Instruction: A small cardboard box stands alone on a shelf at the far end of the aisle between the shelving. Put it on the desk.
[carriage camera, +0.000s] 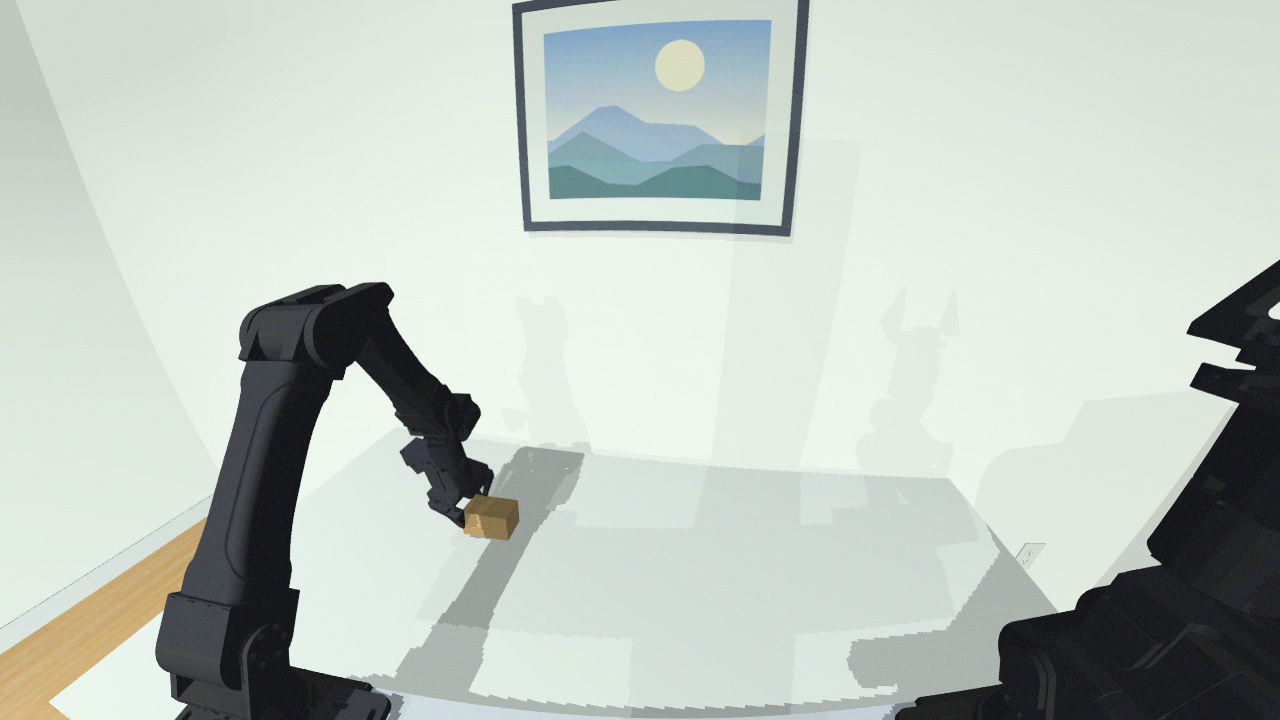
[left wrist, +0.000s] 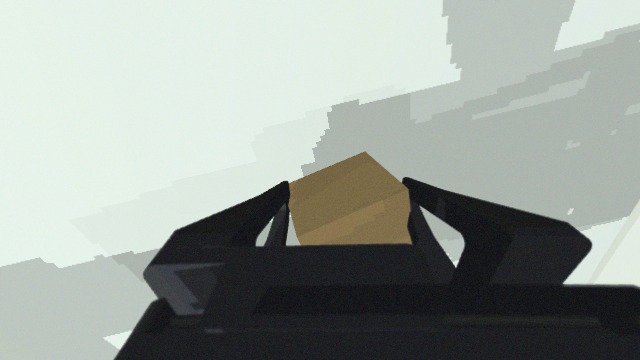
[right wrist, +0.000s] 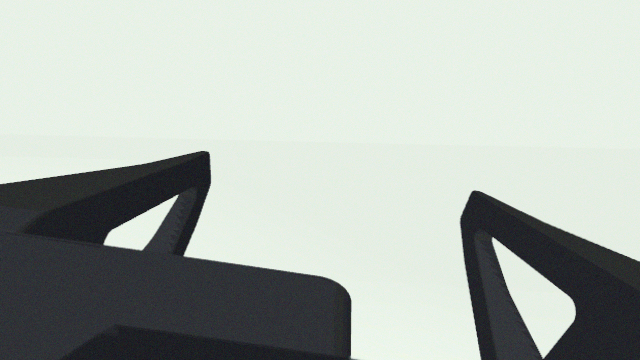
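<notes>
The small brown cardboard box is held between the fingertips of my left gripper, which is shut on it. The box is over the white desk, in the left part of the carriage view. I cannot tell how large the gap under the box is. Part of the box is hidden behind the gripper body in the left wrist view. My right gripper is open, with no object between its fingers; in the carriage view part of it shows at the right edge, raised beside the desk.
A white wall with a framed mountain picture rises behind the desk's far edge. A wall socket is right of the desk. Wooden floor shows at the lower left. Shadows of the arms and lift fall on the desk and wall.
</notes>
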